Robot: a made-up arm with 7 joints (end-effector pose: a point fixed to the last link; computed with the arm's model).
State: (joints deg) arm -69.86 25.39 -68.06 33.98 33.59 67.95 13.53
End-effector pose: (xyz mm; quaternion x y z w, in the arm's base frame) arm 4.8 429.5 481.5 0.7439 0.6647 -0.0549 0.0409
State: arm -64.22 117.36 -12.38 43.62 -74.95 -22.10 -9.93
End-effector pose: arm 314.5 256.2 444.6 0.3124 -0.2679 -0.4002 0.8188
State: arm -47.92 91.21 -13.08 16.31 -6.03 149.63 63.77
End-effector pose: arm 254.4 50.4 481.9 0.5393 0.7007 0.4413 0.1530
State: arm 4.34 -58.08 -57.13 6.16 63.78 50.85 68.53
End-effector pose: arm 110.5 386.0 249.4 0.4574 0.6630 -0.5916 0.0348
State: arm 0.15 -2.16 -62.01 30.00 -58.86 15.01 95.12
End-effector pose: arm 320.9 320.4 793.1 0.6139 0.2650 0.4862 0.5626
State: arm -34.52 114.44 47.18 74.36 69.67 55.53 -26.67
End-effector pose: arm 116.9 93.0 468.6 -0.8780 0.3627 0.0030 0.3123
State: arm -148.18 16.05 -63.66 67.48 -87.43 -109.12 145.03
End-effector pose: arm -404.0 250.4 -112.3 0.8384 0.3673 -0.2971 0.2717
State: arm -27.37 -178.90 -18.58 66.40 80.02 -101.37 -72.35
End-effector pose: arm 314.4 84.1 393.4 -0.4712 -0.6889 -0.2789 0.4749
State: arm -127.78 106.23 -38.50 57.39 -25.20 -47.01 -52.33
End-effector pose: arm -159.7 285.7 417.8 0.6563 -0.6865 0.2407 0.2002
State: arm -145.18 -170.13 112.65 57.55 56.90 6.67 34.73
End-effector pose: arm -11.7 665.9 361.4 -0.1723 -0.7610 -0.6242 0.0385
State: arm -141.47 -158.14 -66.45 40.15 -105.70 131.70 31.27
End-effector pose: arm 405.5 333.1 360.2 0.5203 0.8440 0.1032 0.0796
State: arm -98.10 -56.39 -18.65 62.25 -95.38 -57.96 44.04
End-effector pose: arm -479.1 454.5 472.6 -0.0504 0.0456 0.7858 0.6147
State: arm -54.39 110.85 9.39 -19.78 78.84 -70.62 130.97
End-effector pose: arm -192.4 -143.0 256.6 0.3772 -0.2349 -0.0031 0.8958
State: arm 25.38 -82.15 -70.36 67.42 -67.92 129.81 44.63
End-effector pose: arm 290.6 752.1 477.5 0.1049 -0.4738 -0.3128 0.8165
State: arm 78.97 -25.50 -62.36 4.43 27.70 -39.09 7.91
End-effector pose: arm 191.8 660.9 259.1 -0.3253 -0.0030 0.4348 0.8397
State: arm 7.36 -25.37 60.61 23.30 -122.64 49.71 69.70
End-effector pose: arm 25.2 -48.5 649.5 0.9433 -0.2923 -0.0397 0.1521
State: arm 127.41 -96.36 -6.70 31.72 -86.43 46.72 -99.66
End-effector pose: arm 497.7 674.1 -14.0 -0.3520 0.3318 0.8648 0.1349
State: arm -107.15 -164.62 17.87 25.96 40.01 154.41 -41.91
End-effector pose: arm 71.6 445.6 534.7 -0.5542 0.7546 0.2202 0.2739
